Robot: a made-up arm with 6 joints.
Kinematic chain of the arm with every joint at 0, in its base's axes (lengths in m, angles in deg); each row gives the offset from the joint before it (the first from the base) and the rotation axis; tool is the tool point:
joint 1: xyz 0 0 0.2 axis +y
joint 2: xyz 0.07 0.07 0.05 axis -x
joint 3: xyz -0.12 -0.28 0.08 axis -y
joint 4: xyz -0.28 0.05 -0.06 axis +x
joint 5: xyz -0.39 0 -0.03 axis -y
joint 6: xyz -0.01 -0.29 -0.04 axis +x
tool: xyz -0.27 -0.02 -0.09
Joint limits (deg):
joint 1: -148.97..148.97
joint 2: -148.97..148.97
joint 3: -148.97..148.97
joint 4: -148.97..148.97
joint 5: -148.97..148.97
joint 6: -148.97..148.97
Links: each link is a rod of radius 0.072 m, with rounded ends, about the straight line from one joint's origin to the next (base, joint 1, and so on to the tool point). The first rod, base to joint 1, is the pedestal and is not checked.
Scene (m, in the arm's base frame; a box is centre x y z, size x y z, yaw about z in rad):
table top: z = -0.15
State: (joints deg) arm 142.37 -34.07 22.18 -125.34 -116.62 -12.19
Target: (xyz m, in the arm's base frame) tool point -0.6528 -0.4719 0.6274
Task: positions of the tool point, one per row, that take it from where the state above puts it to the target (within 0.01 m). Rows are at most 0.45 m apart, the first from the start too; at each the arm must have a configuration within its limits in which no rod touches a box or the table.
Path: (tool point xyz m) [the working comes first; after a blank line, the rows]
Joints at the target: 85.86 21.67 80.52 -73.16 -43.33 -8.02
Straight joint move there: clear.

1: 0.4037 0.2985 0.8138
2: 0.1280 0.2292 0.9967
3: -0.2120 0.0679 1.0439
4: -0.5135 -0.1788 0.9120
5: -0.6528 -0.4719 0.6274

